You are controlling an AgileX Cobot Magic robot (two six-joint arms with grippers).
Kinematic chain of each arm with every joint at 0, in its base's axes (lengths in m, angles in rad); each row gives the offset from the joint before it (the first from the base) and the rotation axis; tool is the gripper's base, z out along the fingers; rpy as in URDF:
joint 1: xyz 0 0 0.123 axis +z
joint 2: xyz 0 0 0 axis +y
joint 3: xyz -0.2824 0 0.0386 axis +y
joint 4: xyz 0.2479 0 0.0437 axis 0.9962 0 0.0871
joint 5: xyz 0 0 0 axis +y
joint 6: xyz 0.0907 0 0.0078 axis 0.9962 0 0.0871
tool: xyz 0 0 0 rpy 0 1.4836 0
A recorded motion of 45 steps. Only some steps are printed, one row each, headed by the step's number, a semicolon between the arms.
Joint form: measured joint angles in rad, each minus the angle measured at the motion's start. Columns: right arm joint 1, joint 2, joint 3, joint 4, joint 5, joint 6; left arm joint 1, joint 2, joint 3, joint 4, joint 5, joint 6.
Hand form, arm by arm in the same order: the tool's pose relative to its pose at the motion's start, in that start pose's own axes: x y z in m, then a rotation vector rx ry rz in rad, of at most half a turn. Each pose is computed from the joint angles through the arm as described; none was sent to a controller.
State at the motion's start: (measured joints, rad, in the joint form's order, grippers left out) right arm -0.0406 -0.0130 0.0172 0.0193 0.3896 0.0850; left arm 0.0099 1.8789 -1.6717 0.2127 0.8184 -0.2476
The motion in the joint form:
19: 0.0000 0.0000 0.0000 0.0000 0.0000 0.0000; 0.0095 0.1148 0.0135 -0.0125 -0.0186 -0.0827
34: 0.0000 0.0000 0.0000 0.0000 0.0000 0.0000; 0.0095 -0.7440 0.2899 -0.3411 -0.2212 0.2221
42: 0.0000 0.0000 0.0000 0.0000 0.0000 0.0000; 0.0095 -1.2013 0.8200 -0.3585 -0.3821 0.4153
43: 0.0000 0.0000 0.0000 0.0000 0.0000 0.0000; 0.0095 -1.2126 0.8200 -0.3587 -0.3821 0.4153
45: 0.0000 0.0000 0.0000 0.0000 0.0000 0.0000; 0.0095 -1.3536 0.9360 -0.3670 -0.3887 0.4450
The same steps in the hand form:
19: 0.0000 0.0000 0.0000 0.0000 0.0000 0.0000; 0.0188 -0.0032 0.0530 -0.0098 0.1107 -0.0800
34: 0.0000 0.0000 0.0000 0.0000 0.0000 0.0000; 0.0484 0.0264 -0.2563 0.2865 -0.6394 -0.0626
42: 0.0000 0.0000 0.0000 0.0000 0.0000 0.0000; 0.1747 0.0395 -0.2586 0.2222 -0.7496 0.0890
43: 0.0000 0.0000 0.0000 0.0000 0.0000 0.0000; 0.1762 0.0401 -0.2616 0.2224 -0.7609 0.0882
45: 0.0000 0.0000 0.0000 0.0000 0.0000 0.0000; 0.2118 0.0433 -0.2620 0.2163 -0.7956 0.1078

